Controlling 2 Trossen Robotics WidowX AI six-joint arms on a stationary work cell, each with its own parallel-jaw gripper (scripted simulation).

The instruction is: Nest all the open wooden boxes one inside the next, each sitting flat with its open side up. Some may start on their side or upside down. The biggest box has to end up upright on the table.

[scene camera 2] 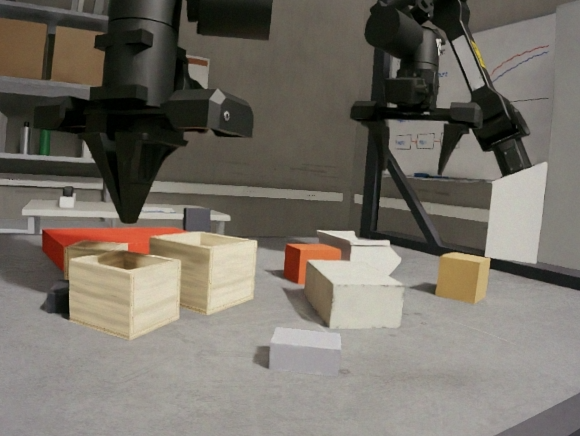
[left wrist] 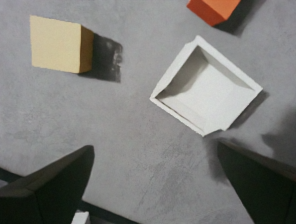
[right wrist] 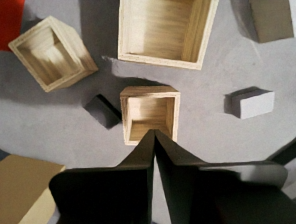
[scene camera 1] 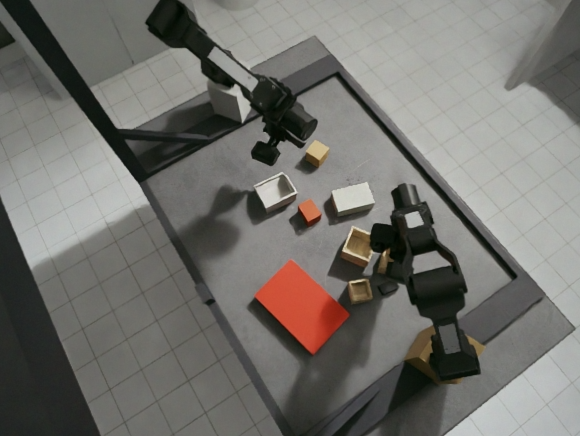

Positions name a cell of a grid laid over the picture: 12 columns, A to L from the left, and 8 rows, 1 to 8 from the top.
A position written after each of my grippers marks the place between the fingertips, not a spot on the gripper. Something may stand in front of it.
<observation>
In view: my left gripper (scene camera 2: I4), my right gripper (scene camera 2: C5), a small grey block (scene camera 2: G7), an orange cube (scene camera 2: G5), a white block (scene camera 2: H6) and a tan cube (scene camera 2: J6).
The small grey block also shows in the right wrist view (right wrist: K4). The white block shows as well in scene camera 1 (scene camera 1: H4). The tan cube is seen too in the left wrist view (left wrist: C2). The left wrist view misses the small grey block: it is out of frame. The right wrist view misses the orange cube: it is out of frame.
</observation>
